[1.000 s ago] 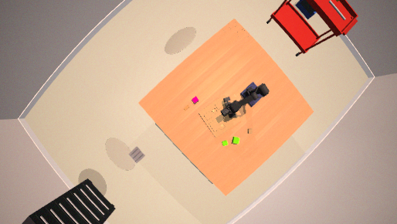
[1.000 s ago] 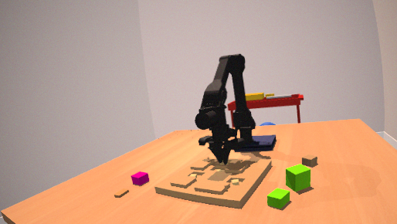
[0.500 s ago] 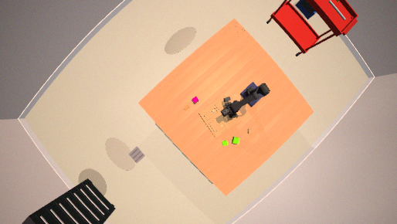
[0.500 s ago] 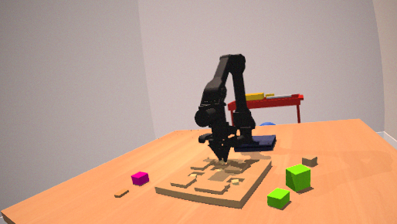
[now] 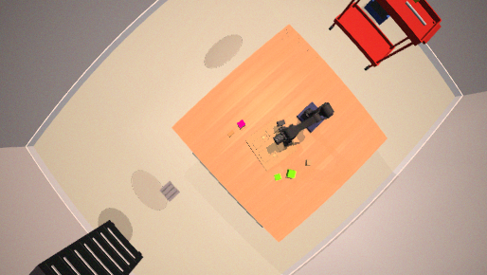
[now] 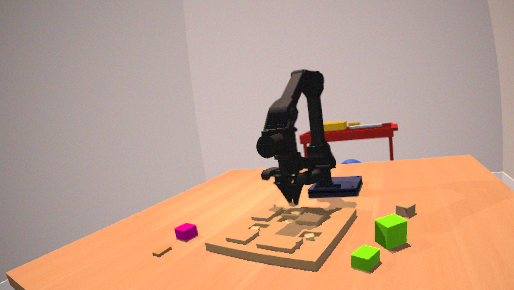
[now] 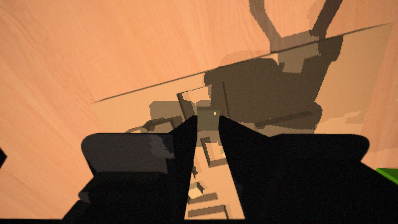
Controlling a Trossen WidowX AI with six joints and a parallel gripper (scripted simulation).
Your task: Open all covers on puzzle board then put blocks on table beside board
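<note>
The tan puzzle board is 11 cm ahead of my gripper tip, 2 cm to the right of it and 2 cm below it. Also, from my gripper tip: magenta block (29 cm to the right, 13 cm ahead, 3 cm below); small green block (29 cm ahead, 19 cm to the left, 3 cm below); large green block (25 cm to the left, 20 cm ahead, 2 cm below).
</note>
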